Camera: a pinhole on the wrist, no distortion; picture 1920 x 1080 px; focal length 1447.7 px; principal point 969.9 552.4 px. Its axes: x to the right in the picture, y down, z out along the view. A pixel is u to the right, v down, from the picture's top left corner.
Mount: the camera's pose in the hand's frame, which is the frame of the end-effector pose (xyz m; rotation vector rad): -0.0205 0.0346 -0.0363 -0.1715 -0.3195 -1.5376
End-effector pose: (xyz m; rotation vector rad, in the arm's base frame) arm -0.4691 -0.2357 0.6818 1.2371 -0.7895 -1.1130
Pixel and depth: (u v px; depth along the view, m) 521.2 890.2 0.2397
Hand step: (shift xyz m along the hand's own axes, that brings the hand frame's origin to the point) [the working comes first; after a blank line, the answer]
In the camera's frame: -0.0743 0.0559 0.2397

0.0120 0.1807 0.1727
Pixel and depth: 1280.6 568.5 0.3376
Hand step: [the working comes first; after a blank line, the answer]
In the camera's frame: 0.0725 0.0038 0.3376

-0.0488 0.0695 0.3061
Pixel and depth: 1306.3 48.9 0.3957
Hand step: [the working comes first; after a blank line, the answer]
In the camera's frame: 0.0919 -0.1376 0.3957

-0.1951 0.0642 0.3544
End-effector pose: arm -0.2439 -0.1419 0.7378 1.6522 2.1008 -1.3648
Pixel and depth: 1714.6 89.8 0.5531
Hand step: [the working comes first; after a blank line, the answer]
In the camera's frame: 0.2845 -0.1767 0.5531

-0.2485 -0.0718 0.5594
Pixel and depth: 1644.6 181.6 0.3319
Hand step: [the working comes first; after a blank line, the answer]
In the camera's frame: 0.1547 -0.0850 0.3319

-0.1364 -0.0133 0.3181
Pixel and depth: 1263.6 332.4 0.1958
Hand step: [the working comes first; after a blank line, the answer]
In the camera's frame: 0.0397 -0.0298 0.1958

-0.0687 0.0560 0.1587
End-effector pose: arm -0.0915 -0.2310 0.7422 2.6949 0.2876 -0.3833
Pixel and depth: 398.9 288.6 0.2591
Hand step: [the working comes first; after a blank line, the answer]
In the camera's frame: -0.1022 -0.0472 0.2591

-0.0926 0.2099 0.1732
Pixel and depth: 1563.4 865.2 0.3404
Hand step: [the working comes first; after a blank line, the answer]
In the camera's frame: 0.1396 0.0735 0.3404

0.0206 0.0088 0.3357
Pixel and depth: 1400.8 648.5 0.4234
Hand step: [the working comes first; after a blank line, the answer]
In the camera's frame: 0.1260 0.0281 0.4234

-0.0326 0.0457 0.4060
